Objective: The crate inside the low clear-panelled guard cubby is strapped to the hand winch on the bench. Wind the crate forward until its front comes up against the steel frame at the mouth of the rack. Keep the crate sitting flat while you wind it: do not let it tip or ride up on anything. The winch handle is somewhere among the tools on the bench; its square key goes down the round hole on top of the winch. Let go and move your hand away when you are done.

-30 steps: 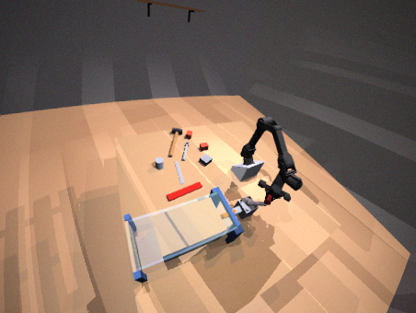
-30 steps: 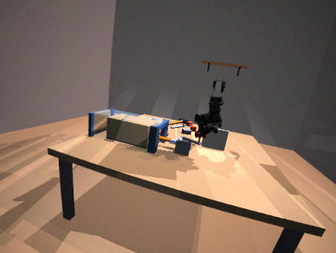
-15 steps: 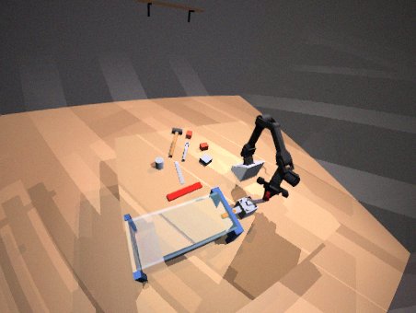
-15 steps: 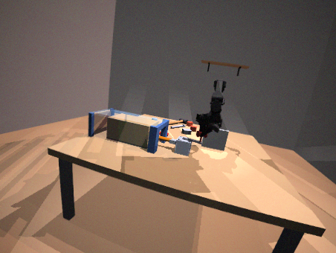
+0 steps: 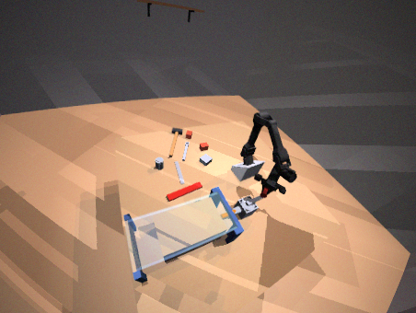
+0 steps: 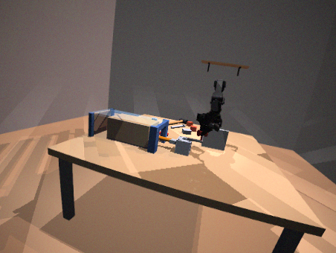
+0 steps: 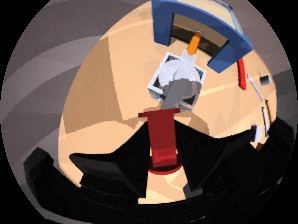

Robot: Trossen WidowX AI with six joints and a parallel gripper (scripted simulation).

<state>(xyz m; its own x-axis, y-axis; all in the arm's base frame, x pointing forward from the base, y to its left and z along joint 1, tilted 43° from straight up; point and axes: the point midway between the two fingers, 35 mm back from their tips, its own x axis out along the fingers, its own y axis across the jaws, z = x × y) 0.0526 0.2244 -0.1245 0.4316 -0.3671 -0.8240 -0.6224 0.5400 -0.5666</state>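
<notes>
Now: gripper tip 3 cm short of the winch handle and 3 cm above it. Round my gripper tip: red grip 1 cm behind, 1 cm to the right; blue frame 25 cm ahead, 2 cm to the left, 3 cm below; grey winch 7 cm ahead, 10 cm below.
</notes>
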